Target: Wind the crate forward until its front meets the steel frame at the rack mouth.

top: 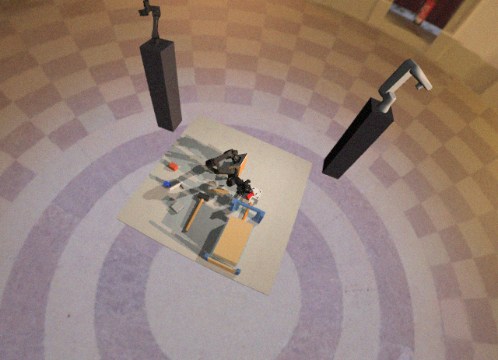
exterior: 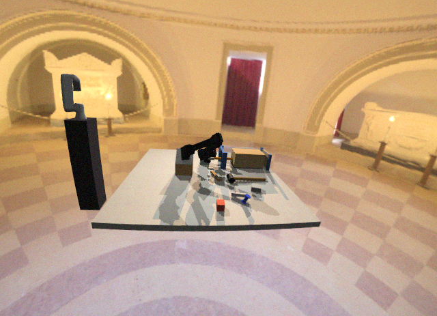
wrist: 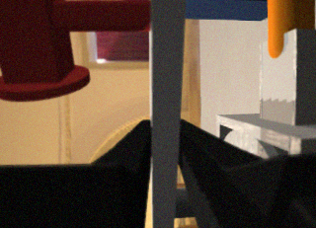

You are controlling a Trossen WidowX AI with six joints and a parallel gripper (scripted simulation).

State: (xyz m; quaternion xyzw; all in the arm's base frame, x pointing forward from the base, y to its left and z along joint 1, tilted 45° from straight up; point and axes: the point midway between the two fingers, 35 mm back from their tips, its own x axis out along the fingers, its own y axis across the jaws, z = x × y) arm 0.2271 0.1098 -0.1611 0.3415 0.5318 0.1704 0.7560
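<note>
Now: the red knob 50 mm ahead of my gripper tip, 40 mm above it and 20 mm to the right of it. From my gripper tip the other things lie so: winch: 110 mm below, 60 mm behind, 10 mm to the left; red-knobbed handle: 10 mm to the right, 10 mm ahead, 10 mm above; frame: 110 mm ahead, 30 mm below.
</note>
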